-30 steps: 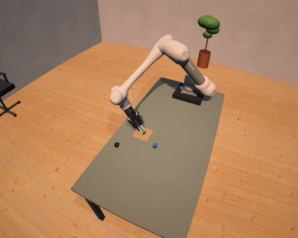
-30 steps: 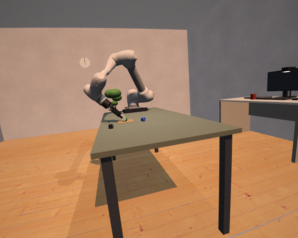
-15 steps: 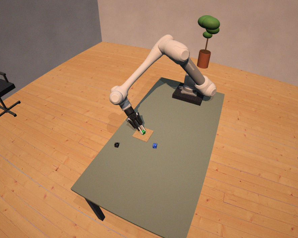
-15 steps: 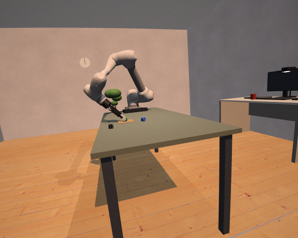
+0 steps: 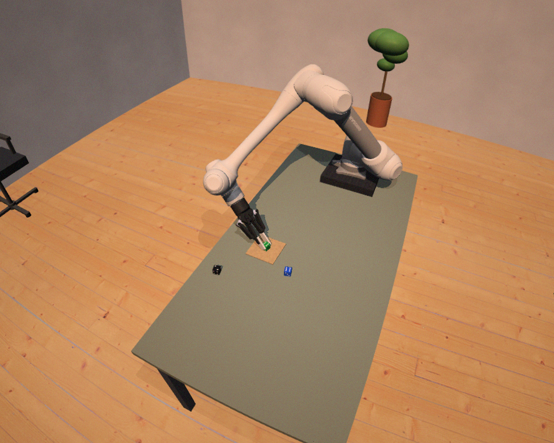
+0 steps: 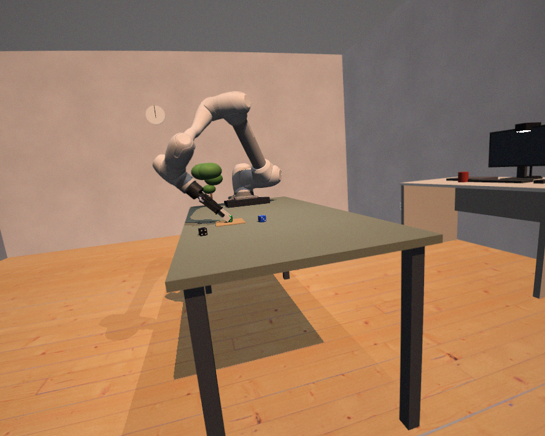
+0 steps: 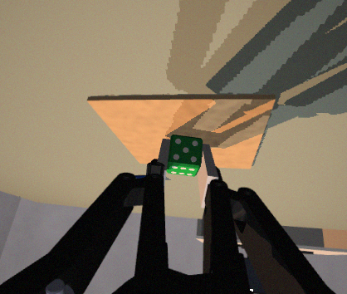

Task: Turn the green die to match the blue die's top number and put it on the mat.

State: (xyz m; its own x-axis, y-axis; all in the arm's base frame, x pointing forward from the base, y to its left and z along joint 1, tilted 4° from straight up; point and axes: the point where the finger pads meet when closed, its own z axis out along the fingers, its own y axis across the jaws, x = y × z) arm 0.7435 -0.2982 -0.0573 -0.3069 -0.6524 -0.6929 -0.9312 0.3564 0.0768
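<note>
Right now the green die is 2 cm to the left of my hand, 2 cm below it and 1 cm ahead of it. The rest, counted from my hand: black die 21 cm ahead, 14 cm to the right, 2 cm below; blue die 16 cm to the left, 11 cm ahead, 2 cm below; tan mat 4 cm below, 2 cm to the left, 1 cm ahead.
</note>
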